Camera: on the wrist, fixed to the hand. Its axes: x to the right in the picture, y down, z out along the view.
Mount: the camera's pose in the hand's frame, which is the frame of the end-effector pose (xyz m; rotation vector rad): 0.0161 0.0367 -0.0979 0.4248 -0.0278 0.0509
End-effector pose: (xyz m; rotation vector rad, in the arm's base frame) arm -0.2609 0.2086 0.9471 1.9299 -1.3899 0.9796
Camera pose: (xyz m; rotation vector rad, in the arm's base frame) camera -0.3157 0.2654 1.0175 2.2230 -1.3306 1.3655
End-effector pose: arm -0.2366 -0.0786 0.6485 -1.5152 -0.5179 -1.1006
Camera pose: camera -0.2340 -0.1836 0.6359 -1.1654 -0.6809 -0.8647
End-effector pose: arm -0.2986 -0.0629 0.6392 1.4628 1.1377 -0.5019
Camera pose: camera -0.2887 0.0381 0.6691 1.8373 1.0067 -0.7589
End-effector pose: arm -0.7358 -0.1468 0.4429 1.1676 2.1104 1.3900
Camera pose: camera -0.7949 -0.1850 0.5219 1.3911 2.4446 0.9594
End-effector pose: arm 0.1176 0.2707 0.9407 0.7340 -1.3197 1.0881
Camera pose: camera 0.1199 0.3763 0.9357 1.0340 -1.1453 1.4254
